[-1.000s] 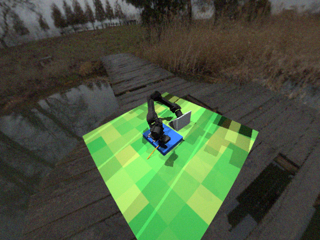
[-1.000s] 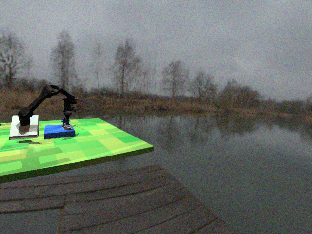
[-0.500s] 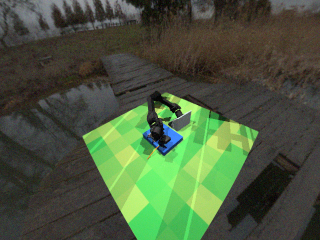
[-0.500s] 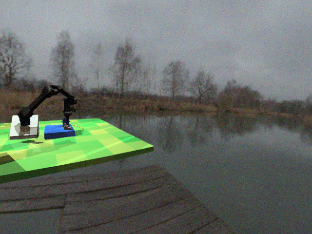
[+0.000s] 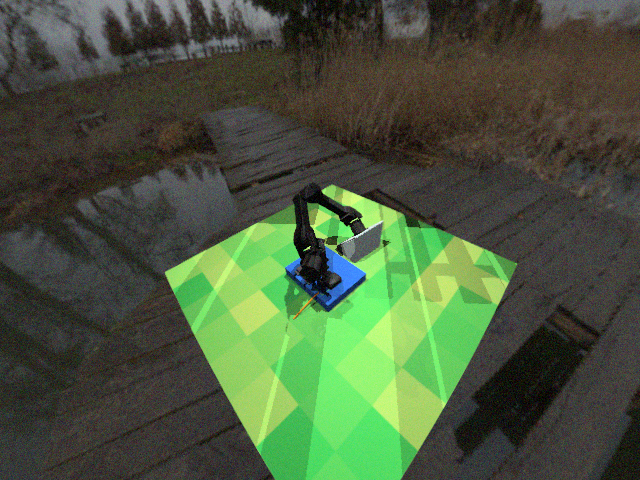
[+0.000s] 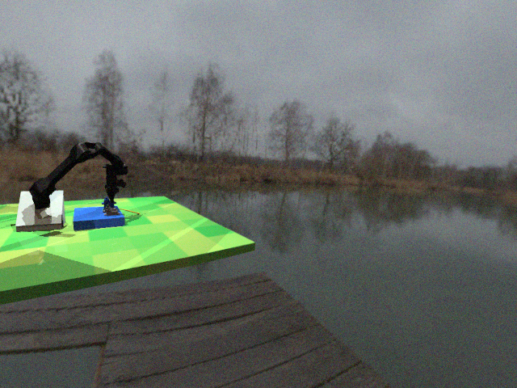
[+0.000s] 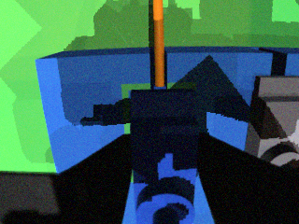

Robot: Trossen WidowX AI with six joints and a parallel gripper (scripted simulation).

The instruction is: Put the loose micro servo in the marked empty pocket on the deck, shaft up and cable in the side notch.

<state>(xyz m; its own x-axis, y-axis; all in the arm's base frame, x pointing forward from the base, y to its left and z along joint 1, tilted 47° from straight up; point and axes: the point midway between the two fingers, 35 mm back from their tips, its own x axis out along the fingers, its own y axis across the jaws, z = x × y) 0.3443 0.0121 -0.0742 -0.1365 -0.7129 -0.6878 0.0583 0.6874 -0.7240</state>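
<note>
Now: gripper tip 130 mm past the blue robot deck, 70 mm to the left of it and 60 mm above it.
</note>
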